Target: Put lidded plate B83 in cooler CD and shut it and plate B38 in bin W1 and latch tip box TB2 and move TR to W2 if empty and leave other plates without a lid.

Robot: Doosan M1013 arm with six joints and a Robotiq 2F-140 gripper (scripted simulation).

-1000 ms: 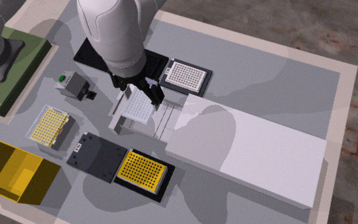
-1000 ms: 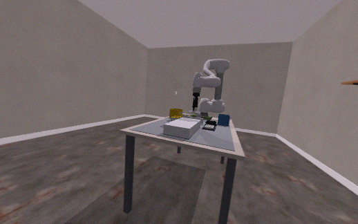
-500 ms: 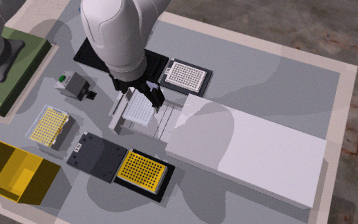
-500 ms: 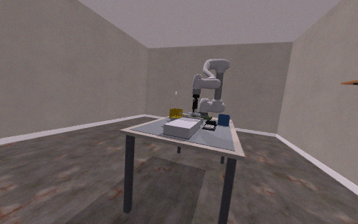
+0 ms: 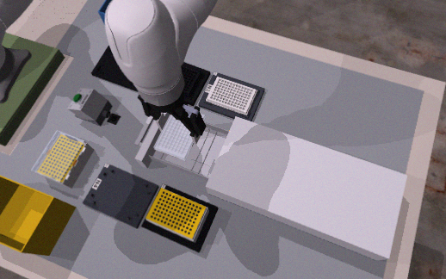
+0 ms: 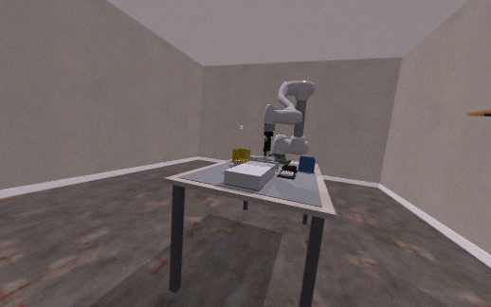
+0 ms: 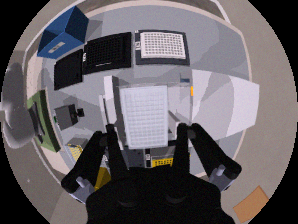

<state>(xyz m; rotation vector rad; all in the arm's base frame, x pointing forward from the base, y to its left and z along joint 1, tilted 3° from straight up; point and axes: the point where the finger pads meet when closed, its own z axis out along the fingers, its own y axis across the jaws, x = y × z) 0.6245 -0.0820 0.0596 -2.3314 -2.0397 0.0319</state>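
Now: hand 100 mm above the cooler drawer and 30 mm short of it. From my hand the other things lie so: cooler CD: 170 mm ahead, 90 mm below, 20 mm to the right; then flat grey lid: 10 mm below; then clear assay plate: 20 mm below.
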